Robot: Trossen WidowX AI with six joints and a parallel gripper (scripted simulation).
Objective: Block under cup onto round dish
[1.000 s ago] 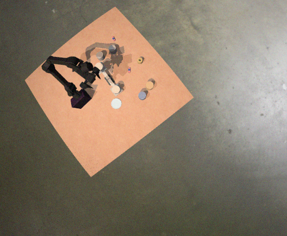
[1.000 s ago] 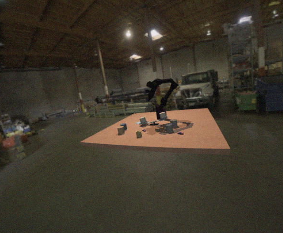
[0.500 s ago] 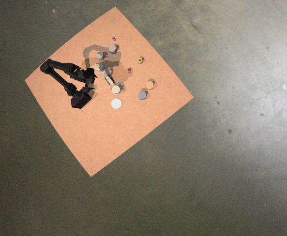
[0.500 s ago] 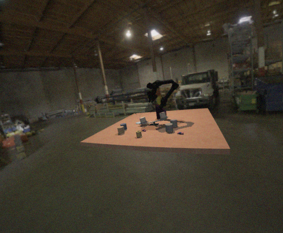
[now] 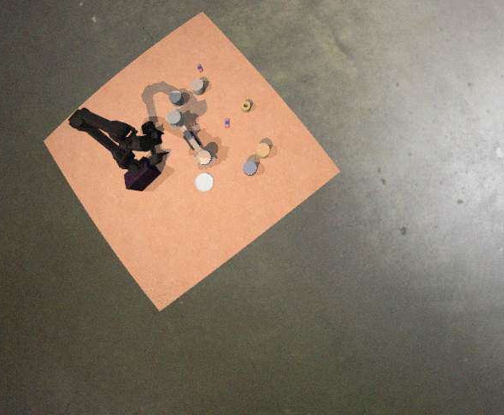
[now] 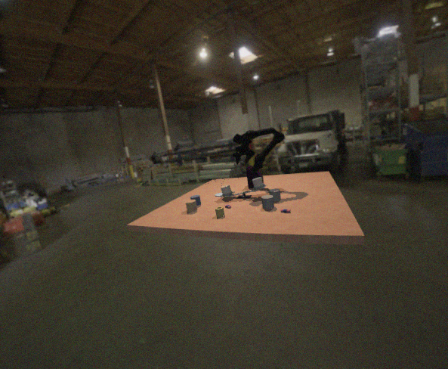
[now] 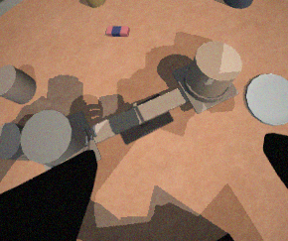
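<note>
The cup is 180 mm below my gripper tip, 150 mm to the right of it and 70 mm ahead of it. From my gripper tip the other things lie so: teal block: 200 mm below, 130 mm to the right, 70 mm ahead; then balance beam: 200 mm below, 100 mm ahead; then balance: 210 mm below, 100 mm ahead.
</note>
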